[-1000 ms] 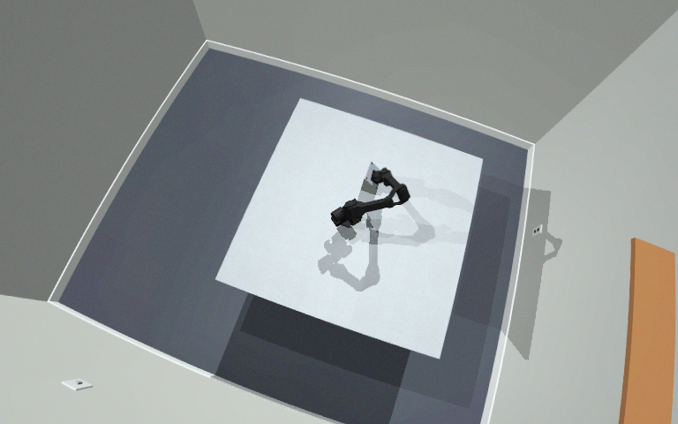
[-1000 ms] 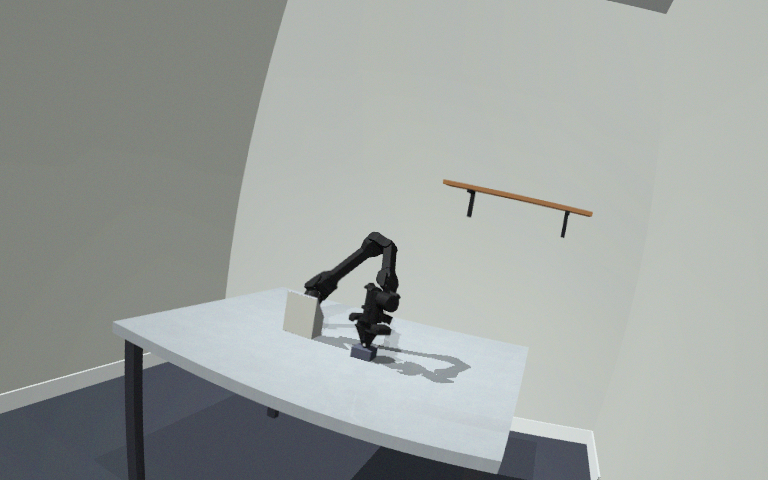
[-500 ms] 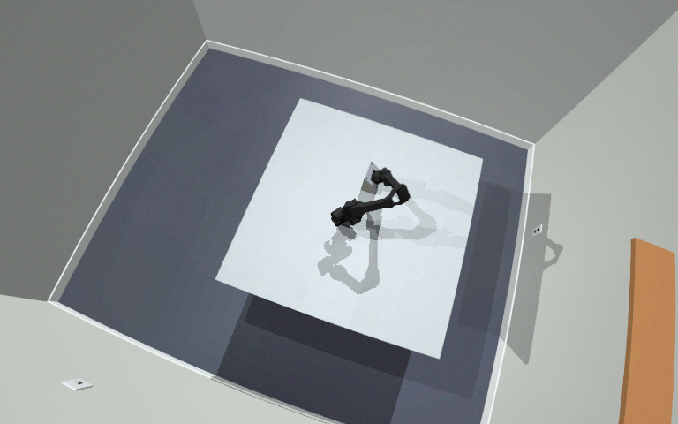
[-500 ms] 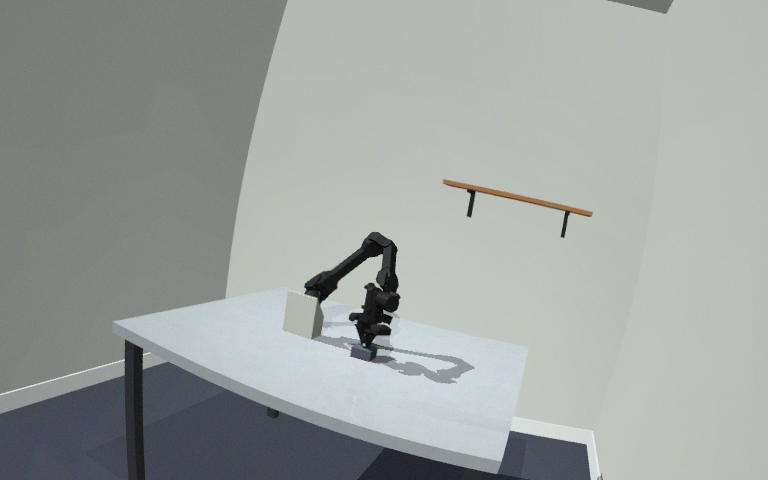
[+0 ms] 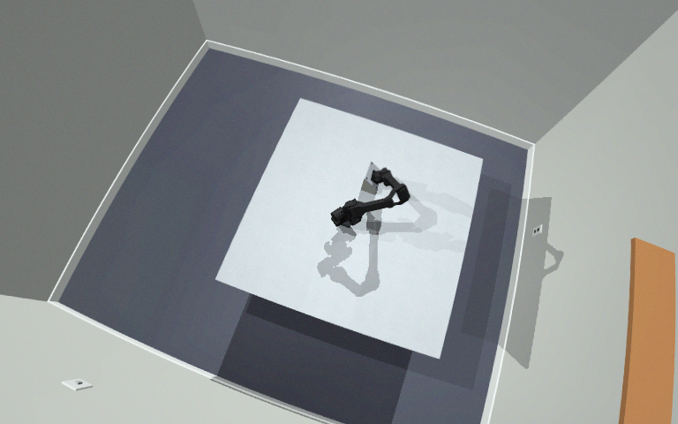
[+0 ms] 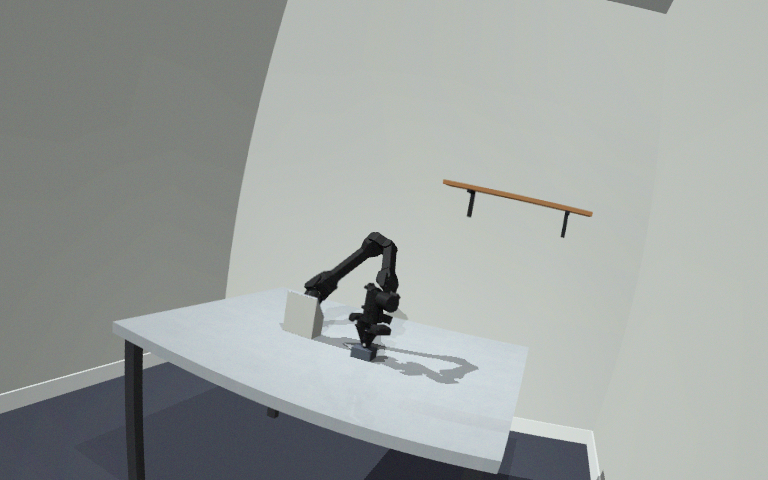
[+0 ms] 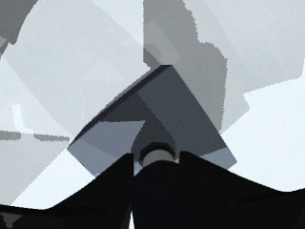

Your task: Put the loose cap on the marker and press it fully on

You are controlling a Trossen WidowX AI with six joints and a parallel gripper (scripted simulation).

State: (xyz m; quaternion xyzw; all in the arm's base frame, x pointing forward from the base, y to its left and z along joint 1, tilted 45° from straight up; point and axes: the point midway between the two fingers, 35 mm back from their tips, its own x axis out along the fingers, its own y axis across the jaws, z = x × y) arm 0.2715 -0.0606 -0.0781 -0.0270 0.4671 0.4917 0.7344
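The holder block is 20 mm below my gripper tip. The rest, counted from my gripper tip: dark cap: 50 mm above.
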